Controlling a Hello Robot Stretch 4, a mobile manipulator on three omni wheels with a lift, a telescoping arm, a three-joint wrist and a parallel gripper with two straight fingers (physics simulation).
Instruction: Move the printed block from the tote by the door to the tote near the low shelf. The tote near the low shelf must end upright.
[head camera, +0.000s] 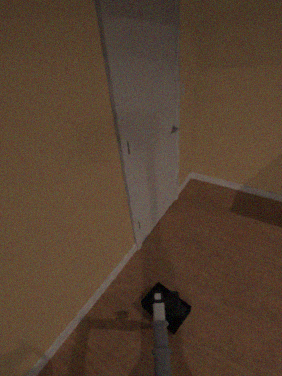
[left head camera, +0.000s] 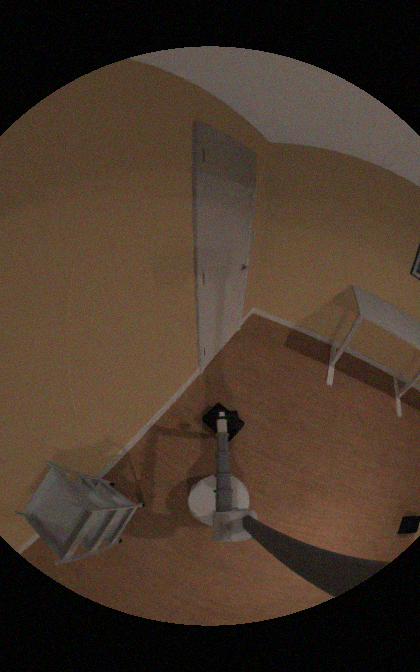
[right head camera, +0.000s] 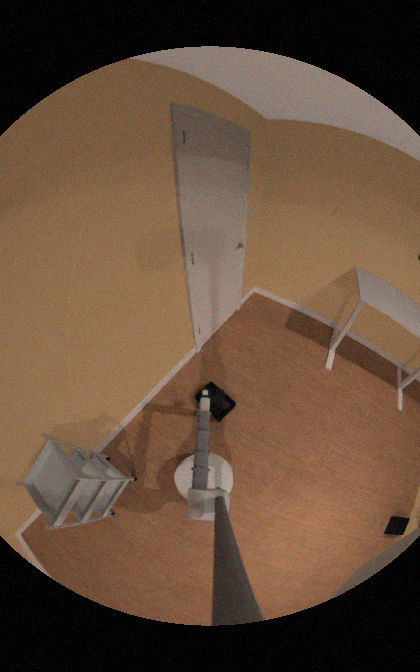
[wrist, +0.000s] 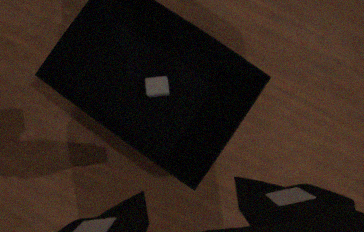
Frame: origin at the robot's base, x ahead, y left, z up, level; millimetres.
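Seen in the pictures: gripper, fingertip midpoint: (head camera: 173, 317) (left head camera: 230, 429) (wrist: 191, 200).
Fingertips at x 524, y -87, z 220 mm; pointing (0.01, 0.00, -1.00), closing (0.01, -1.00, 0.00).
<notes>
A point is followed by its place in that frame.
A black tote (head camera: 180, 316) (left head camera: 236, 425) (right head camera: 223, 404) (wrist: 250, 85) @[x 636, y -221, z -5 mm] stands on the floor by the door. The small pale printed block (wrist: 157, 86) @[x 658, y -55, z 4 mm] lies inside it, near the middle, in the wrist view. My gripper (wrist: 191, 200) @[x 524, y -87, z 220 mm] is open, with nothing between its fingers. In the wrist view its two dark fingers with pale pads are at the bottom edge, below the tote's near corner and the block. In the head views the dark gripper blends with the tote. A second black tote-like box (left head camera: 409, 525) (right head camera: 396, 525) is on the floor at the far right; its inside is too dark to read.
The door (head camera: 145, 100) @[x 1500, y -20, z 1241 mm] (left head camera: 225, 225) @[x 1535, y -44, z 1344 mm] (right head camera: 212, 215) is behind the first tote, with a wall running to the left. A grey cart (left head camera: 49, 500) @[x -198, y 892, z 635 mm] (right head camera: 50, 480) stands at the lower left. A white table (left head camera: 390, 317) @[x 1050, y -1680, z 923 mm] (right head camera: 387, 297) stands along the right wall.
</notes>
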